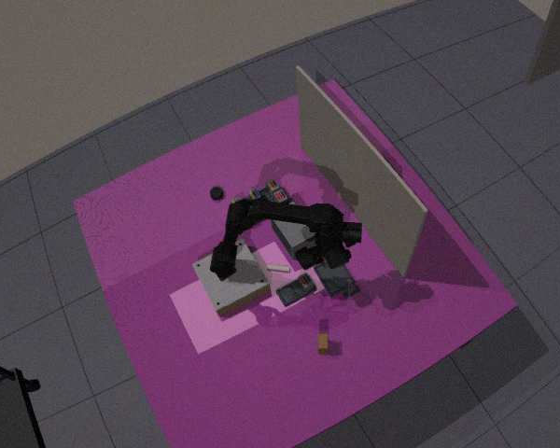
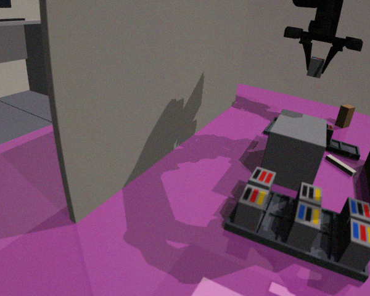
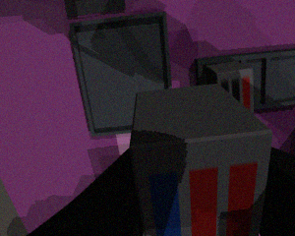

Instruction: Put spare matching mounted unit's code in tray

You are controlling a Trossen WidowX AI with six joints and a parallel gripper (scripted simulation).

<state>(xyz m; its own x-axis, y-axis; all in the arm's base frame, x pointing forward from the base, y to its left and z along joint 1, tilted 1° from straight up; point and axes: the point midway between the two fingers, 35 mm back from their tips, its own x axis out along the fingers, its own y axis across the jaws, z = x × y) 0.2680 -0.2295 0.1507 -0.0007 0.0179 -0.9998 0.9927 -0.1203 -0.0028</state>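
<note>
The dark tray is 18 cm below my gripper tip and 4 cm ahead of it. The rest, counted from my gripper tip: grey mounted unit 22 cm to the left, 13 cm below, 2 cm ahead; grey bar 17 cm below, 14 cm to the left, 10 cm behind; rack 17 cm below, 10 cm behind, 4 cm to the left.
</note>
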